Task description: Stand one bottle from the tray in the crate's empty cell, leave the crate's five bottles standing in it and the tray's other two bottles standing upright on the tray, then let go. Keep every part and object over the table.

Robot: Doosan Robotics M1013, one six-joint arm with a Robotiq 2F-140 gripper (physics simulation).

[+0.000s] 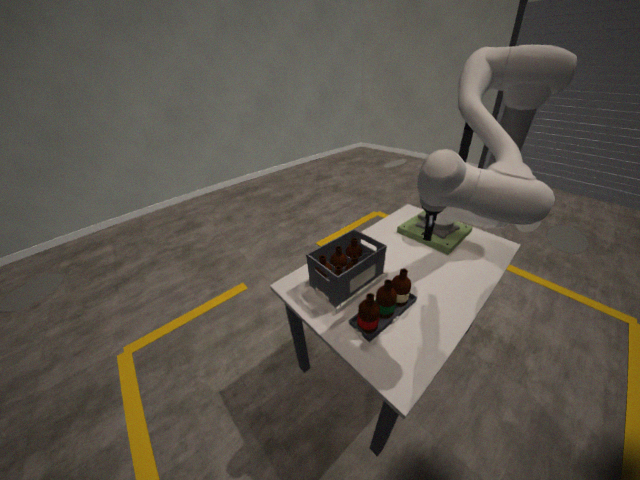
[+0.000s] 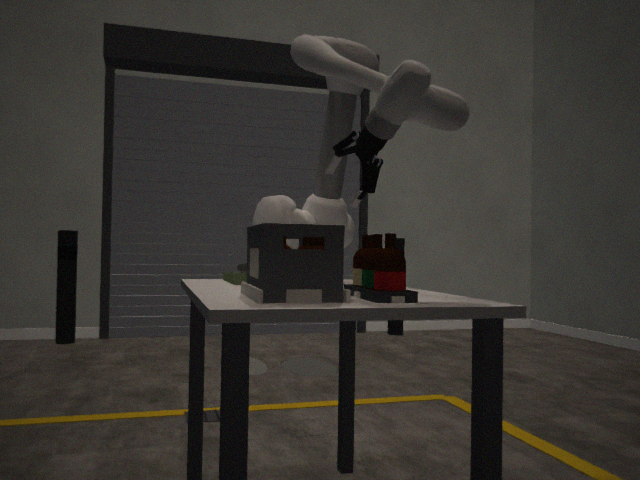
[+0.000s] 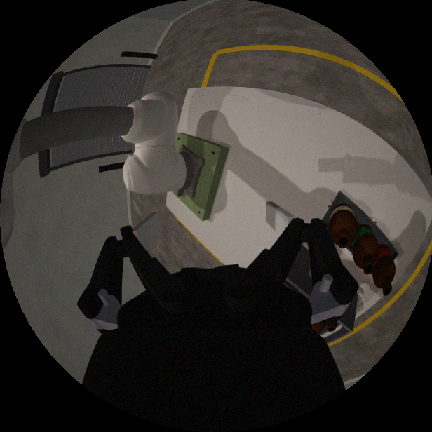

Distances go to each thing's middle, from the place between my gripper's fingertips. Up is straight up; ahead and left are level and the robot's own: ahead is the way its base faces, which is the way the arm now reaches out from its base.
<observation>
Now: hand 17 cm short of the cream-labelled bottle (image 3: 342, 227), 4 cm to the right of it and 22 cm above it.
</observation>
